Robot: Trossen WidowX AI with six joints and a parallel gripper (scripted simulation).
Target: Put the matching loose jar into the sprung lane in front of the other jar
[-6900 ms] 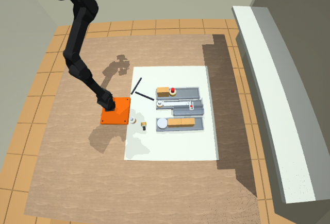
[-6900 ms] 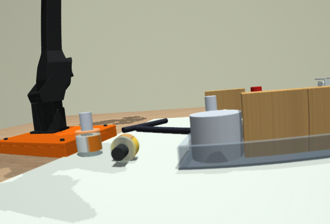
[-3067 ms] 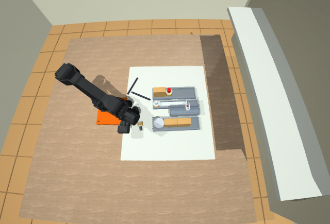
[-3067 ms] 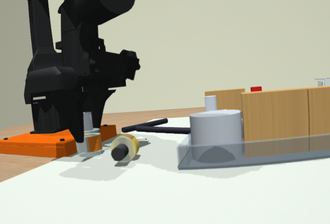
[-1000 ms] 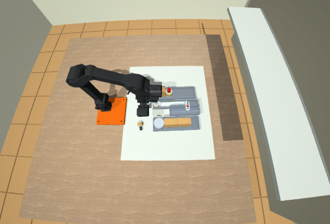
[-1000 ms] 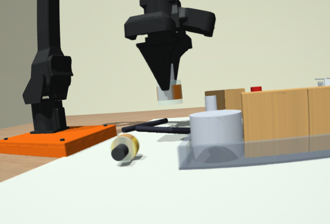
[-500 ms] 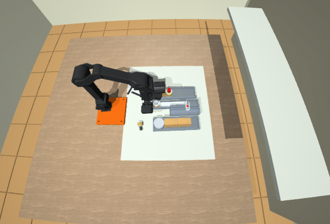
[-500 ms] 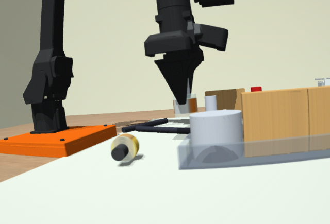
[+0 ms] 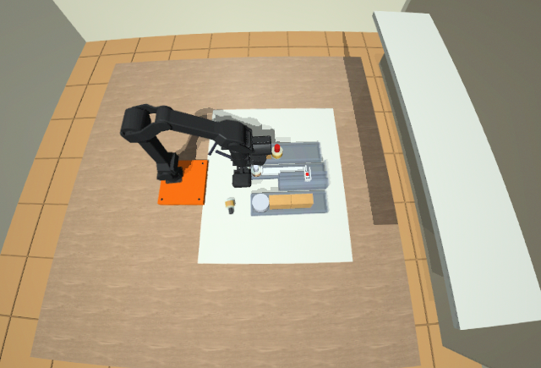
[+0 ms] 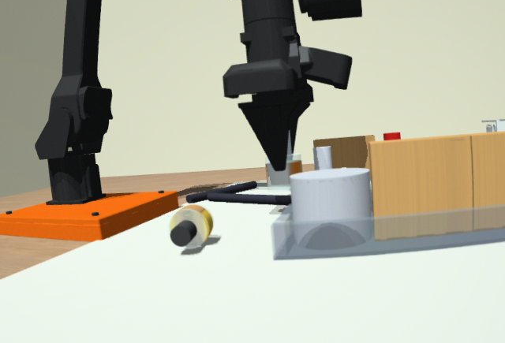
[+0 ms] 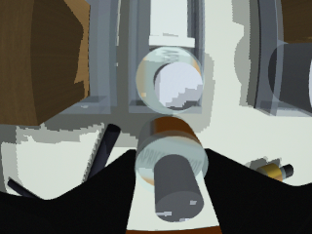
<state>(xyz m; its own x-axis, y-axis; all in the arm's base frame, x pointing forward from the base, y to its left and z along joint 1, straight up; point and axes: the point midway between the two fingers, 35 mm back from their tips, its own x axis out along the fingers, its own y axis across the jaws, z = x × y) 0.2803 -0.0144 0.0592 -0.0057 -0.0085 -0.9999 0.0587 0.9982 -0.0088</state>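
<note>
Right now my gripper tip is 5 cm short of the grey cylinder, 13 cm to the left of it and 2 cm above it. Also, from my gripper tip: sprung lane 19 cm ahead, 4 cm to the right, 3 cm below; then red mark 22 cm ahead, 5 cm to the right, 2 cm above.
</note>
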